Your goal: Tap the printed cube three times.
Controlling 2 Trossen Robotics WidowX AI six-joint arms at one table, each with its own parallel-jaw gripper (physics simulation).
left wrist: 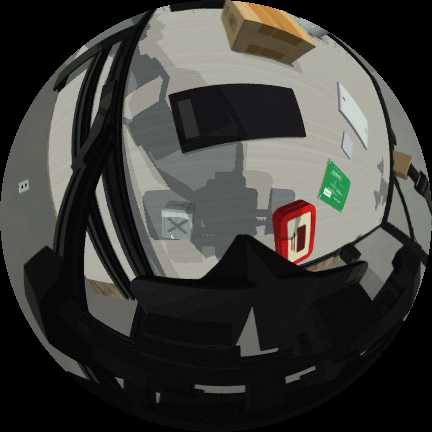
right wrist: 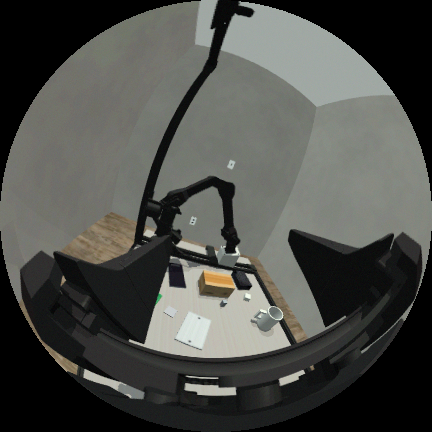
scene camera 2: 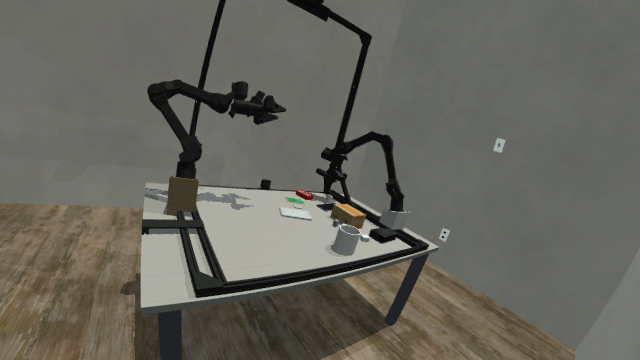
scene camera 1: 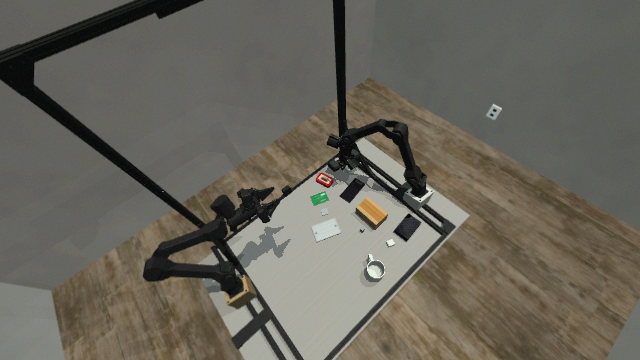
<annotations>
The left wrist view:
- my left gripper
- black tablet: on the table
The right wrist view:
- my right gripper
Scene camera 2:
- my right gripper
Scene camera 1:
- my right gripper
</annotations>
